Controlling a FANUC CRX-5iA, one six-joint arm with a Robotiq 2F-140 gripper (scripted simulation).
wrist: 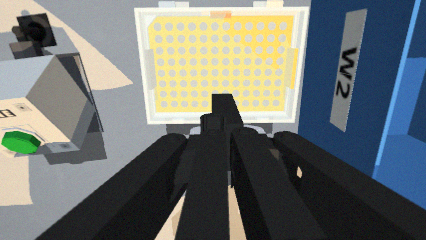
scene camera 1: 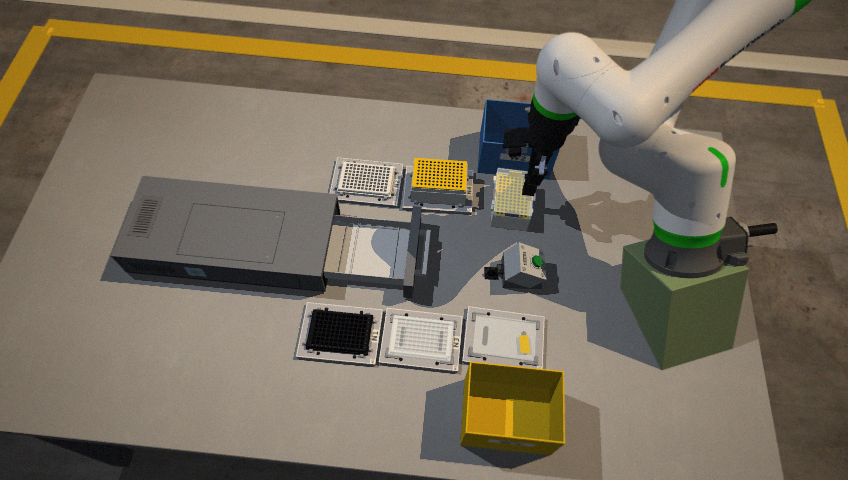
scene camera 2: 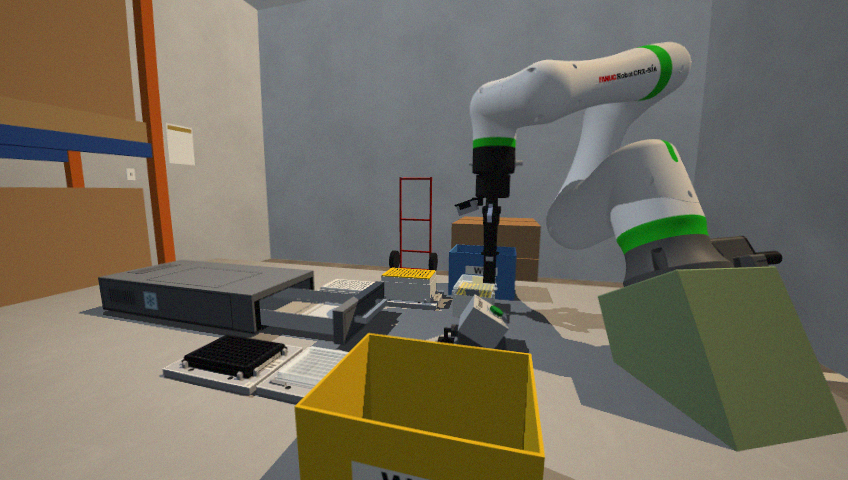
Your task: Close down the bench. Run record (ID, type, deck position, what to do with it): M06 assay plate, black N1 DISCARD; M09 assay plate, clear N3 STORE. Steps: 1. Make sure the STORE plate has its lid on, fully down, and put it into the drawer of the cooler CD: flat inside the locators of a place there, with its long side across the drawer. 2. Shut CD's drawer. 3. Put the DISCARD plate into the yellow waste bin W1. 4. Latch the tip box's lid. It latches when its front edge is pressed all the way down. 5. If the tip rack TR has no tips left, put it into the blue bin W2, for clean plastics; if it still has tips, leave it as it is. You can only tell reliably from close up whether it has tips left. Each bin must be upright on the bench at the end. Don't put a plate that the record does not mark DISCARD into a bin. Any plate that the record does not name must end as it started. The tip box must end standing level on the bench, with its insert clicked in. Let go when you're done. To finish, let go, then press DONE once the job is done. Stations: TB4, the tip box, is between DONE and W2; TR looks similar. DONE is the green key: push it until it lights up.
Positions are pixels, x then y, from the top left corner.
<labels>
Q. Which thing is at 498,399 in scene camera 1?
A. A yellow bin W1.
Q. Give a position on a tip rack TR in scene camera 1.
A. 437,181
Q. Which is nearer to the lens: the cooler CD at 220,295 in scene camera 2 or the black assay plate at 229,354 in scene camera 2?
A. The black assay plate.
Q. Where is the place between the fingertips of my gripper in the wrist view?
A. At 221,110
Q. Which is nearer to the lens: the yellow bin W1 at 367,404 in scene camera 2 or the blue bin W2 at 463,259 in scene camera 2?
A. The yellow bin W1.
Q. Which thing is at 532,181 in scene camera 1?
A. My gripper.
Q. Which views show the black assay plate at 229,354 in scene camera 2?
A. Scene camera 1 and scene camera 2 only.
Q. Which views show my gripper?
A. The wrist view, scene camera 1 and scene camera 2: all of them.
</labels>
